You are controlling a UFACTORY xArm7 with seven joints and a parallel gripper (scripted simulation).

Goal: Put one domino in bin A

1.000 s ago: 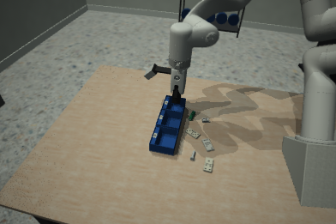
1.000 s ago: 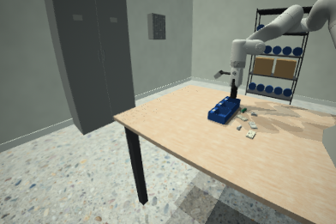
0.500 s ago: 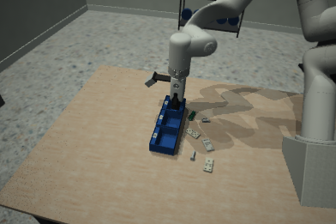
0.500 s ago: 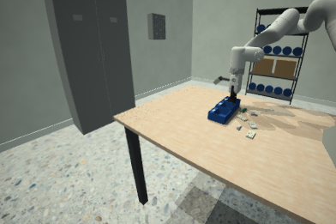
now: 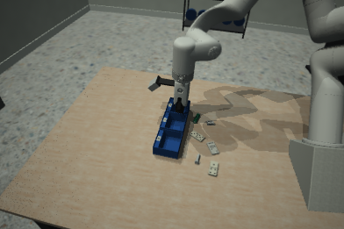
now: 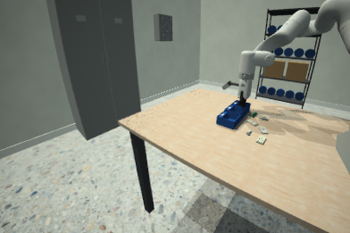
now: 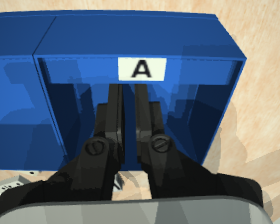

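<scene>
Right now the blue bin is 2 cm ahead of my hand, 8 cm to the left of it and 1 cm below it. Round my hand: grey bolt (6 cm behind, 21 cm to the left, 3 cm below); then green battery (7 cm behind, 2 cm to the left, 3 cm below); then white domino (11 cm behind, 24 cm to the left, 3 cm below).
</scene>
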